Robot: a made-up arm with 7 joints.
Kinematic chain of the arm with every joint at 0, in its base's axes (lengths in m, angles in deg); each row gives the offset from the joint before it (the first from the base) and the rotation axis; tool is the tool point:
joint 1: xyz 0 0.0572 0 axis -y
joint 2: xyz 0 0.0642 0 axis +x
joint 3: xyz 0 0 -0.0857 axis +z
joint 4: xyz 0 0 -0.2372 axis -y
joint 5: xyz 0 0 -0.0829 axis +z
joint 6: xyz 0 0 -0.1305 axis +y
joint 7: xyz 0 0 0 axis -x
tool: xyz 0 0 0
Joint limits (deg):
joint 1: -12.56..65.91
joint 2: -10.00..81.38
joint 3: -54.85..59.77
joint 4: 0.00..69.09
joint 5: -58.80..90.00
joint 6: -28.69..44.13
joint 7: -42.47..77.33
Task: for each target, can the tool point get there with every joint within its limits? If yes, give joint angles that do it. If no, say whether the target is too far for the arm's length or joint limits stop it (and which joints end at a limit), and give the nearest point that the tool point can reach.
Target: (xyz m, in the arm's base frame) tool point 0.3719 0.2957 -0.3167
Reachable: yes | joints 39.20 13.10 34.65 30.12 22.50 -13.03 27.04
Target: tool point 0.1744 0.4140 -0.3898
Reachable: yes | joints 12.01 42.20 -35.47 30.98 61.70 0.11 5.26
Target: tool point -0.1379 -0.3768 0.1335
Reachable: no: joint limits stop it (at a limit: joint 1, joint 2, joint 3, joint 4) | nearest point 0.0327 -0.1084 -0.3809 | short by 0.605 m
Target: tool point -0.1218 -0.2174 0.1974
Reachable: no: joint limits stop it (at a limit: joint 1, joint 2, joint 3, joint 4) | nearest point 0.3798 -0.1084 -0.0441 | short by 0.567 m
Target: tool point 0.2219 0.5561 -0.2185
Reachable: yes | joints 39.61 55.67 -18.64 9.02 68.56 -7.06 28.19
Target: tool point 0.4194 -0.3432 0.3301
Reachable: no: too far | nearest point 0.3991 -0.0773 -0.0143 | short by 0.436 m
